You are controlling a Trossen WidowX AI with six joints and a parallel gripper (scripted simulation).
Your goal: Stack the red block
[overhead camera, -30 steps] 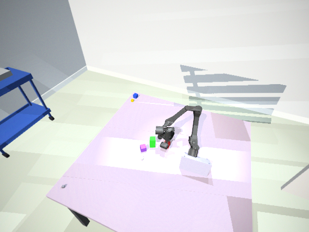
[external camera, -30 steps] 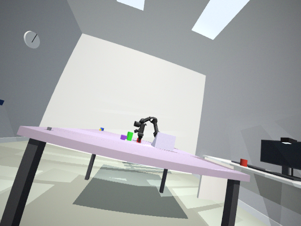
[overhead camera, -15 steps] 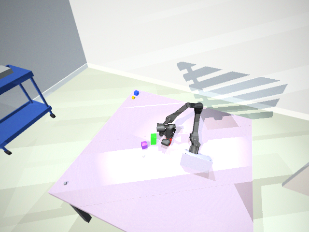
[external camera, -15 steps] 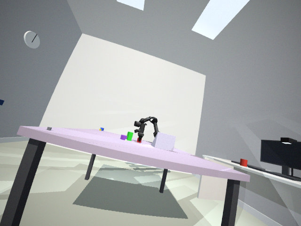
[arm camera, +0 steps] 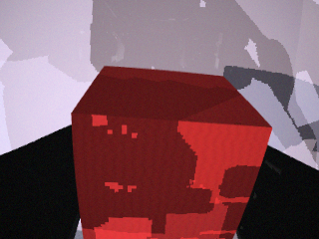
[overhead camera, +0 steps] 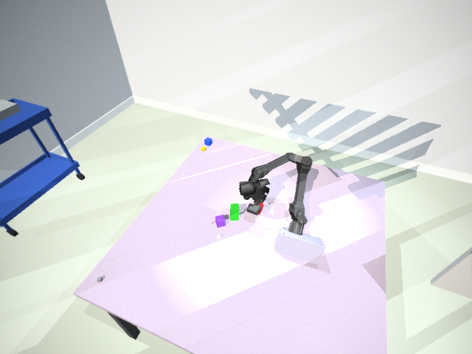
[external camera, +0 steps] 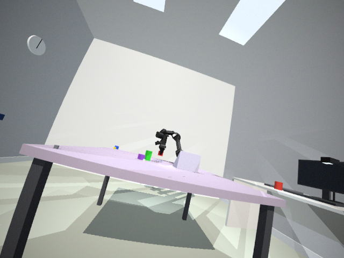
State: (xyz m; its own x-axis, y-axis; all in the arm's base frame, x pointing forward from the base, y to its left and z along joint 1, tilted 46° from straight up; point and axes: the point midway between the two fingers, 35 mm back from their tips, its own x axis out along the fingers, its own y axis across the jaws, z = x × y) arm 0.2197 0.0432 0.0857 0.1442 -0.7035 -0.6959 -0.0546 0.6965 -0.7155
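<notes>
Right now the purple block is 16 cm ahead of my gripper tip, 13 cm to the left of it and 6 cm below it. The rest, counted from my gripper tip: small white cube 21 cm to the left, 12 cm ahead, 7 cm below; red block 2 cm above; blue block 60 cm ahead, 45 cm to the right, 6 cm below.
</notes>
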